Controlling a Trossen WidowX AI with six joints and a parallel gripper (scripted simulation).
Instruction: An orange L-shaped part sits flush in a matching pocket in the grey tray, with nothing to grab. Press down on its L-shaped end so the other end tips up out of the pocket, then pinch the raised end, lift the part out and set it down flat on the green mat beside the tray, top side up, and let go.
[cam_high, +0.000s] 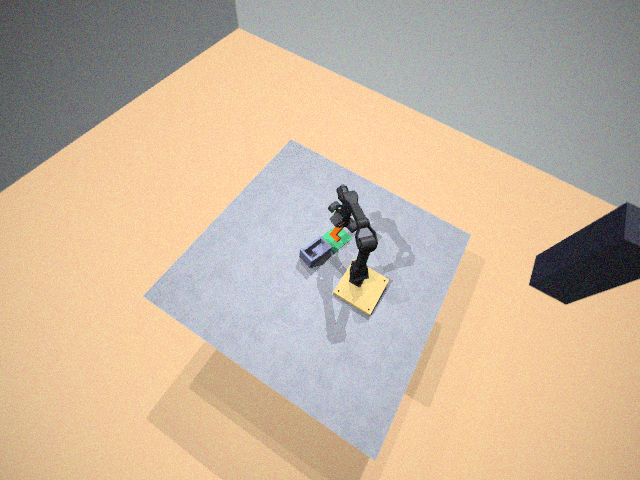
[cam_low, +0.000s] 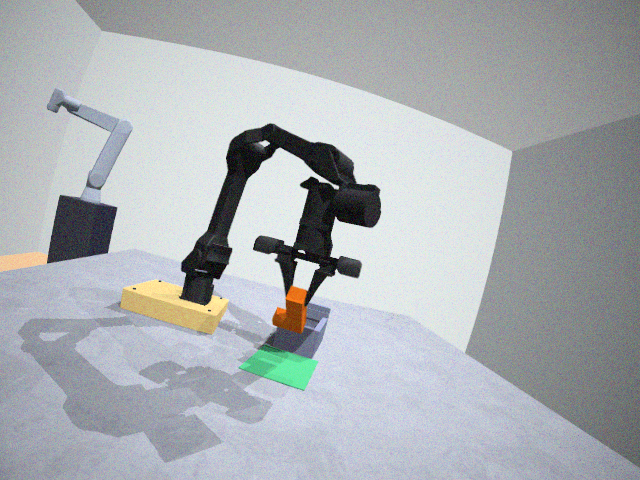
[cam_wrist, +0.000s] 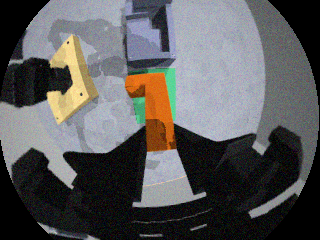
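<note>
Now: gripper tip 1 cm short of the green mat, 2 cm to the right of it and 15 cm above it. From my gripper tip the other things lie so: orange L-shaped part (3 cm to the left, 3 cm below).
</note>
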